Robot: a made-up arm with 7 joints.
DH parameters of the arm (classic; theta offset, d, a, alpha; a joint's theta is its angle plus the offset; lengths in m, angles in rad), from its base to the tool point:
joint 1: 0 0.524 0 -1.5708
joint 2: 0 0 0 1.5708
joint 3: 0 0.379 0.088 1.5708
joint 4: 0 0 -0.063 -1.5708
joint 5: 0 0.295 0 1.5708
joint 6: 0 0 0.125 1.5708
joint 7: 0 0 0 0
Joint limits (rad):
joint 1: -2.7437..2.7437
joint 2: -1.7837..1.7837
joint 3: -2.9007..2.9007
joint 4: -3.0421..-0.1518
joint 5: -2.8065..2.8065
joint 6: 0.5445..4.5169
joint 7: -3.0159..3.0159
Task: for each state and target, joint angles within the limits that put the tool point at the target. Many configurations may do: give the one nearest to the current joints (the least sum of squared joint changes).
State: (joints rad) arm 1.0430 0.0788 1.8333 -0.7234 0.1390 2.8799 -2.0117
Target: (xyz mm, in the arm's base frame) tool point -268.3 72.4 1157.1
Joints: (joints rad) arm 1.0571 -0.0279 1.8554 -1.2319 0.2235 3.4314 -2.0117
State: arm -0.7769 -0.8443 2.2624 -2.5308 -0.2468 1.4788 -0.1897
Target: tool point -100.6 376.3 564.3
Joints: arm -0.5556 -0.1398 2.3849 -2.4672 -0.2394 1.4114 -0.1897
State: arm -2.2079 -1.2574 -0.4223 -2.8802 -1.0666 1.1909 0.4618
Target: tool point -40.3 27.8 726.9
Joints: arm -2.2914 -1.6449 -0.0826 -2.9607 -1.0186 1.2673 0.4618
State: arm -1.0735 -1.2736 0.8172 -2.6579 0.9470 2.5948 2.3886
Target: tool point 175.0 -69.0 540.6
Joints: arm -1.6505 -0.9055 1.2737 -3.0421 0.8681 1.4889 2.3886
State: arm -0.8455 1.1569 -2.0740 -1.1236 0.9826 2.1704 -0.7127
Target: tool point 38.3 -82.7 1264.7
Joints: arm -0.7120 0.6980 -2.8705 -1.1840 1.0718 2.3138 -0.7127
